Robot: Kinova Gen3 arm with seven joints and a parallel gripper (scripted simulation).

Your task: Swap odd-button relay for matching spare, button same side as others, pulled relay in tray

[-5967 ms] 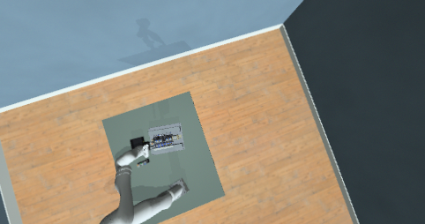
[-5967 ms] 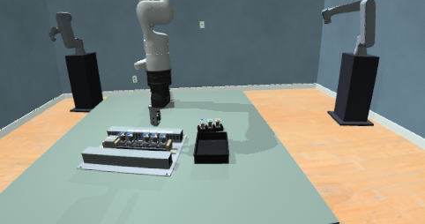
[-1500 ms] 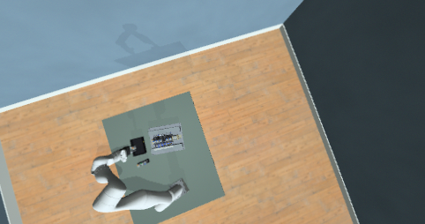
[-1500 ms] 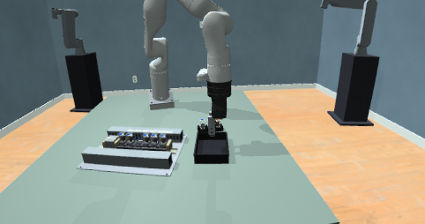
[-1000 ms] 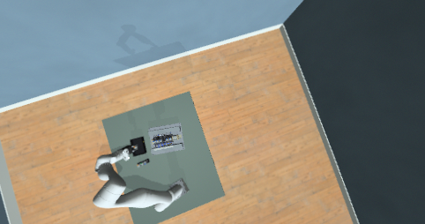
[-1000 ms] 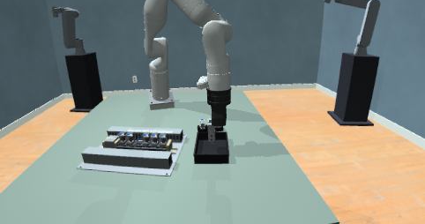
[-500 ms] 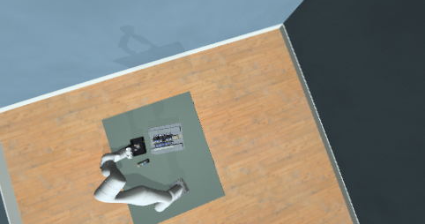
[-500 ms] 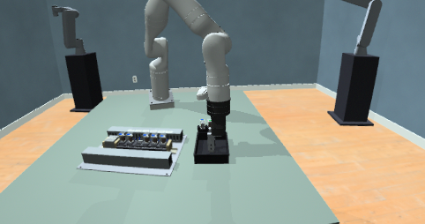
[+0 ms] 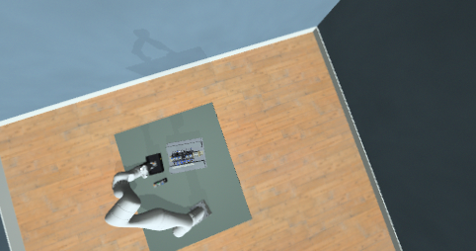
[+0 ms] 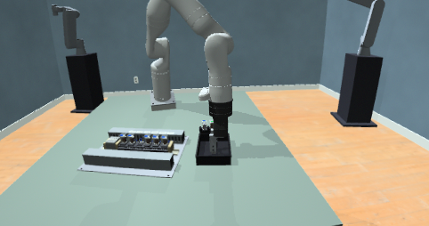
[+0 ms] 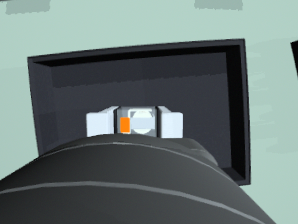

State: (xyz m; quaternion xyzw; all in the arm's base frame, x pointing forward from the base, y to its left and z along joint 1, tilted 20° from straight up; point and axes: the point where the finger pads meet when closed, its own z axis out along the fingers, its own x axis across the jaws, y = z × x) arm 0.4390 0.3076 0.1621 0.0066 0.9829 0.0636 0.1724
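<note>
Right now my hand is 20 mm above the black tray. The rest, counted from my hand: small black stand: 170 mm behind, 20 mm to the right, 20 mm below.
</note>
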